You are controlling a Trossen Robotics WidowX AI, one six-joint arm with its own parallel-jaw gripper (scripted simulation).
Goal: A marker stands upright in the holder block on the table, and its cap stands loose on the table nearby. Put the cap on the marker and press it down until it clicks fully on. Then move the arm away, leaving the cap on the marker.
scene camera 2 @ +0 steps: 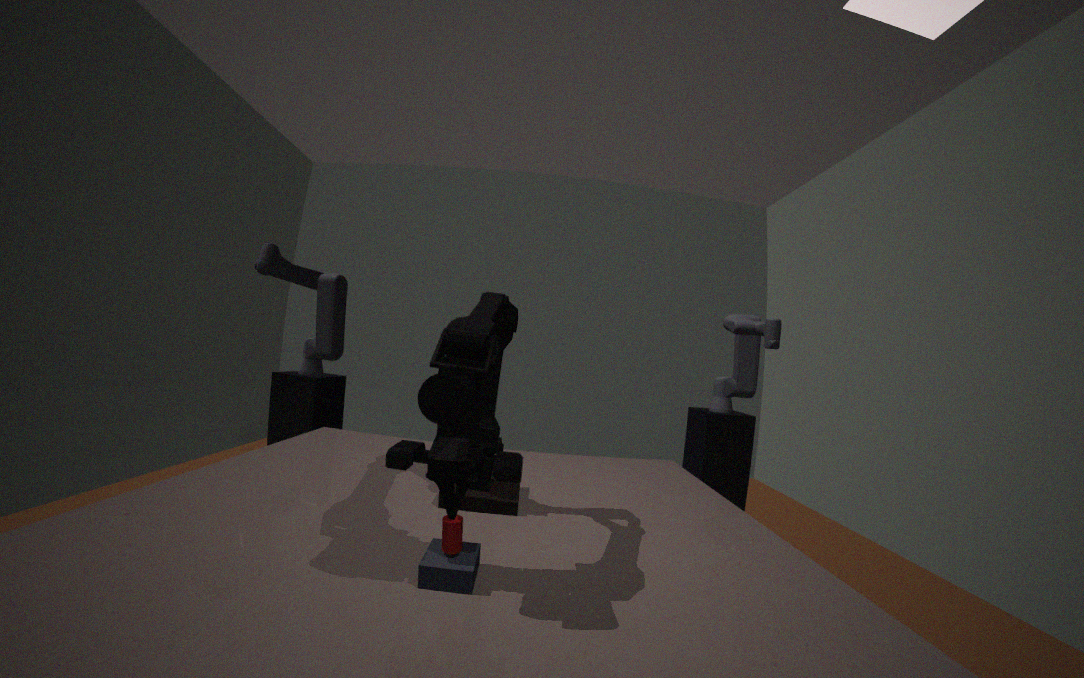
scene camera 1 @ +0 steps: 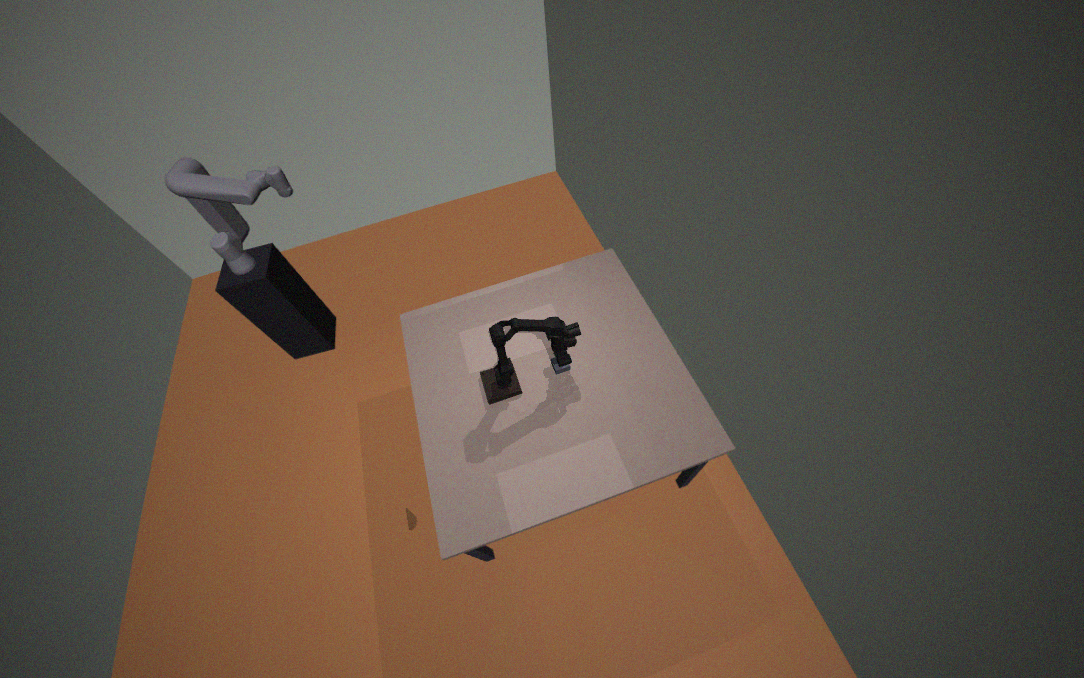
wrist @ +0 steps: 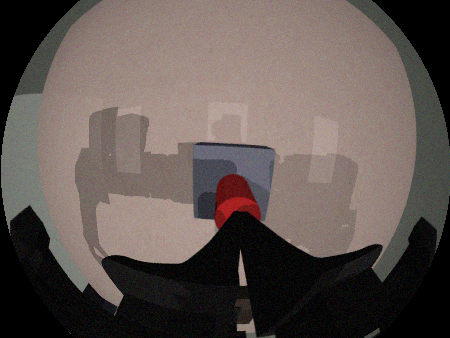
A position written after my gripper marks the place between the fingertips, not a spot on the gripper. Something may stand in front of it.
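Gripper: mine is visible (scene camera 2: 452,518), and the wrist view shows my gripper too (wrist: 239,217). A red marker cap (scene camera 2: 452,530) is visible, in the wrist view as well (wrist: 233,194); scene camera 1 misses the cap, hidden by my gripper.
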